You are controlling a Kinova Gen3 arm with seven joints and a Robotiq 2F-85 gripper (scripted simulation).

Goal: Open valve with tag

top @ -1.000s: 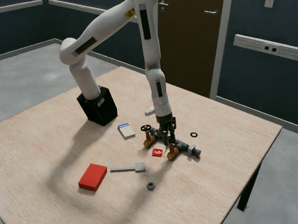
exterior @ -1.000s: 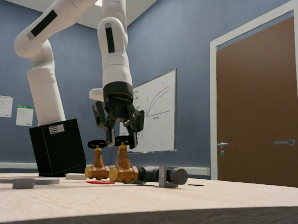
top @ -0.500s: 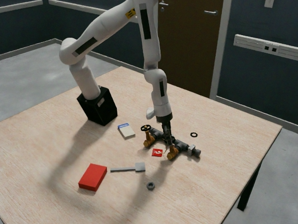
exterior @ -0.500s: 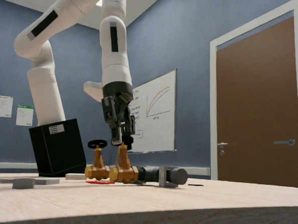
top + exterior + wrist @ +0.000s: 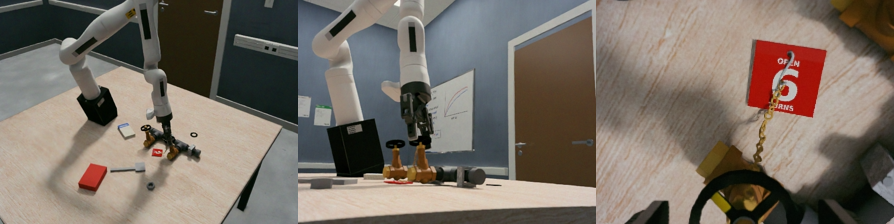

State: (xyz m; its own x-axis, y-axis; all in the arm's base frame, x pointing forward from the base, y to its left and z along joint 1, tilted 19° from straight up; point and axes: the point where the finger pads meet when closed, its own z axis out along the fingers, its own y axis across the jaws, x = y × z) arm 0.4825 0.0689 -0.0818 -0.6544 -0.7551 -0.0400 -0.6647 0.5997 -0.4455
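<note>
The red tag is 10 cm below my hand, 6 cm behind it and 3 cm to the right of it. The rest, counted from my hand: red block (35 cm to the right, 13 cm behind, 8 cm below); white card box (29 cm behind, 9 cm below, 3 cm to the right); grey t-shaped tool (19 cm to the right, 9 cm below, 6 cm behind).
</note>
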